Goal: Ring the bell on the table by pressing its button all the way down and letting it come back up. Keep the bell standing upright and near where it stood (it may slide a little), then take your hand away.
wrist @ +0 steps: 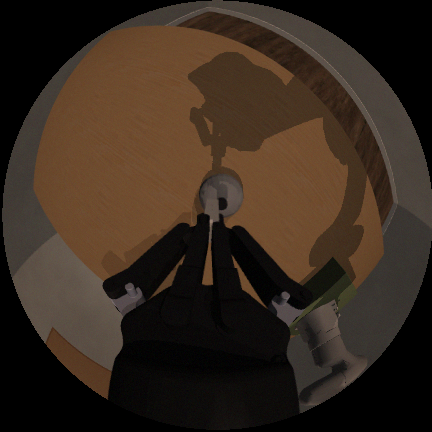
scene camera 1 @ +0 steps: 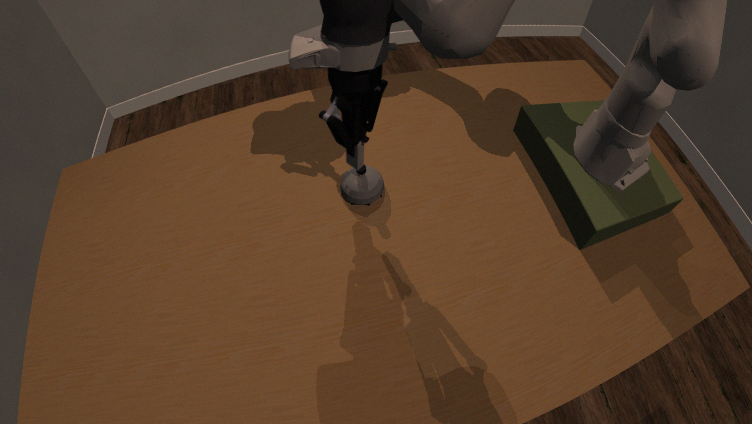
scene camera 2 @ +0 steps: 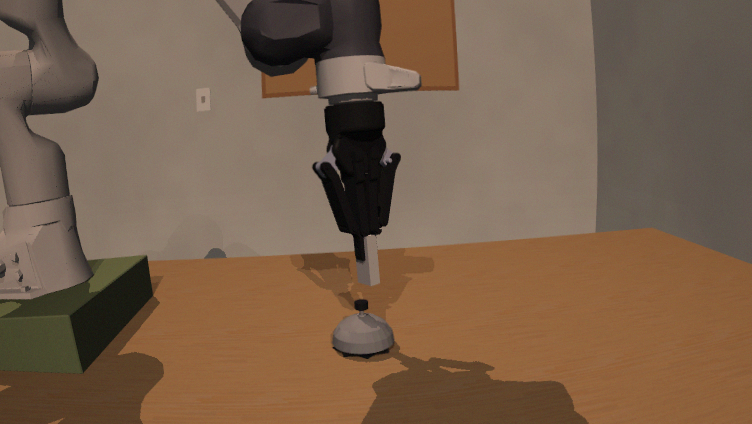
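Note:
A grey domed bell (scene camera 1: pixel 362 188) (scene camera 2: pixel 362 335) (wrist: pixel 232 192) stands upright on the wooden table. Its black button (scene camera 1: pixel 361 169) (scene camera 2: pixel 361 304) (wrist: pixel 222 203) stands up on a thin stem above the dome. My gripper (scene camera 1: pixel 356 156) (scene camera 2: pixel 369 268) (wrist: pixel 211 207) is shut with nothing between its fingers and points down. In the second scene view its pale fingertips are a little above the button and slightly to its right, with a gap between them. In the wrist view the fingertips overlap part of the dome, just left of the button.
The arm's base stands on a green block (scene camera 1: pixel 610 210) (scene camera 2: pixel 36 344) (wrist: pixel 325 280) at one side of the table (scene camera 1: pixel 184 263) (scene camera 2: pixel 526 316) (wrist: pixel 110 125). Shadows of the arm fall across the table around the bell. Walls stand beyond the table.

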